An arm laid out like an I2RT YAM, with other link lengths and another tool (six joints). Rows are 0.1 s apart.
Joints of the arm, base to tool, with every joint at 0 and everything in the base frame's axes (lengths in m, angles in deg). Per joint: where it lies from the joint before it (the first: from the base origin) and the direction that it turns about. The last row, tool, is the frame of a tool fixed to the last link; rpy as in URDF.
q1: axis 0 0 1 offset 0 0 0.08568
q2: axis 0 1 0 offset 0.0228 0.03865 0.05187
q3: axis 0 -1 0 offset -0.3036 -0.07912 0
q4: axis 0 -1 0 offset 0.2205 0.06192 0.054
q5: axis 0 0 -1 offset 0.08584 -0.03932 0.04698
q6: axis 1 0 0 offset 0.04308 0 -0.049
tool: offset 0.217 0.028 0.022 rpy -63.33 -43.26 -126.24
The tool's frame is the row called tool.
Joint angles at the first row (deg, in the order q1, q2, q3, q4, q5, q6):
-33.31, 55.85, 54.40, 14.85, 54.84, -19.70
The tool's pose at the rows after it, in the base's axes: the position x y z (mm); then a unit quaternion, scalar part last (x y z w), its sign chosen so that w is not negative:
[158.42, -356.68, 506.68, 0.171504, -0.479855, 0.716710, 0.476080]
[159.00, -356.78, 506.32, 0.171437, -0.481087, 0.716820, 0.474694]
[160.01, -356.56, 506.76, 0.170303, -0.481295, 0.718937, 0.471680]
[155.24, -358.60, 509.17, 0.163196, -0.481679, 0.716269, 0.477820]
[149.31, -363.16, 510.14, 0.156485, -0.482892, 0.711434, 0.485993]
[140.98, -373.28, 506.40, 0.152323, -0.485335, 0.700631, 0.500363]
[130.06, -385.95, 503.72, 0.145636, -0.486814, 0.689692, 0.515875]
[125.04, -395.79, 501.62, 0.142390, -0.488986, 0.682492, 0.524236]
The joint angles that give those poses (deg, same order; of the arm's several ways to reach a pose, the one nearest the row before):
-33.31, 55.86, 54.49, 14.55, 54.84, -19.49
-33.27, 55.92, 54.60, 14.29, 54.84, -19.17
-33.29, 55.92, 54.51, 14.48, 54.55, -18.90
-33.78, 56.18, 54.50, 15.51, 55.05, -19.38
-34.95, 56.73, 54.58, 16.30, 55.19, -19.59
-37.41, 57.91, 54.58, 16.82, 54.78, -19.51
-40.76, 59.39, 54.60, 17.84, 53.68, -19.45
-42.87, 60.85, 55.05, 18.24, 52.90, -19.07

